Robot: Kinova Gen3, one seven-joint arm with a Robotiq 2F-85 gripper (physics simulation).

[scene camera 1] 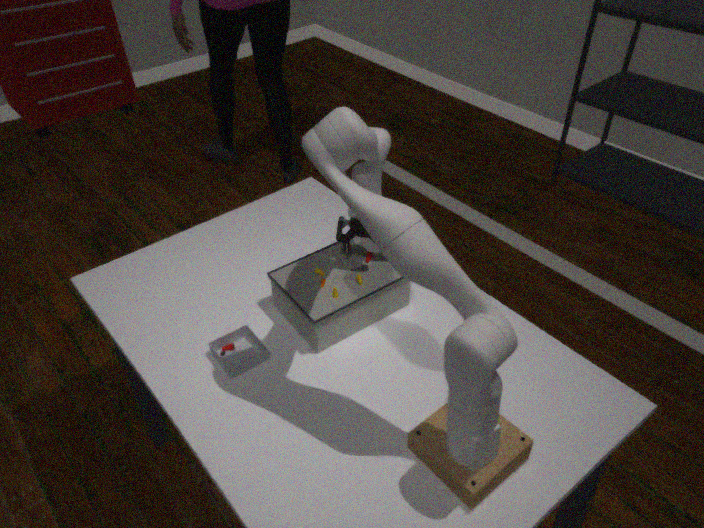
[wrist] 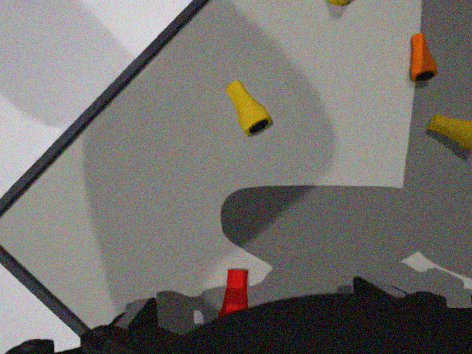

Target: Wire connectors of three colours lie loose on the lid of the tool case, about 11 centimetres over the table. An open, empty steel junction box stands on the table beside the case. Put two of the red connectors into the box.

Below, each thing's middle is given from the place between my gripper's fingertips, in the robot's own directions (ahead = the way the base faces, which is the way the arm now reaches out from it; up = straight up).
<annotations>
My gripper is now 20 mm past the tool case point(scene camera 1: 322, 320), 80 mm to the right of it and 70 mm above it. Also, from my hand: steel junction box point(scene camera 1: 249, 352): 40 mm behind, 380 mm to the left, 110 mm below; then orange connector point(wrist: 423, 67): 30 mm behind, 140 mm to the left, 10 mm below.
</annotations>
